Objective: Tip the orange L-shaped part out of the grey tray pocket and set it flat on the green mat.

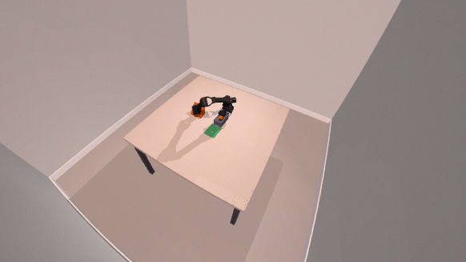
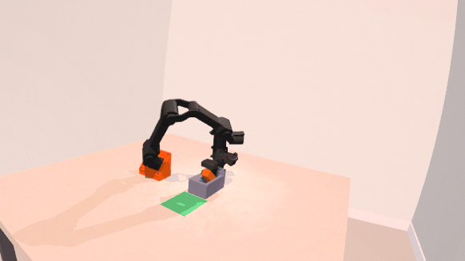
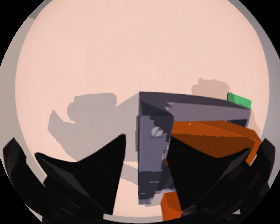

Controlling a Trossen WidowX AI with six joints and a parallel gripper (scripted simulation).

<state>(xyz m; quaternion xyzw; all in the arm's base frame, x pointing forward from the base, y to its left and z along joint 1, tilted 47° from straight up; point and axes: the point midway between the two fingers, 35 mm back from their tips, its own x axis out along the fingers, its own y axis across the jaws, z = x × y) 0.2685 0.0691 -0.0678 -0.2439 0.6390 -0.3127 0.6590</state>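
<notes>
Now: gripper tip 50 mm to the left of the orange L-shaped part, 10 mm below it and 10 mm past it. From my gripper tip the other things lie so: green mat 220 mm to the right, 50 mm below, 30 mm behind.
</notes>
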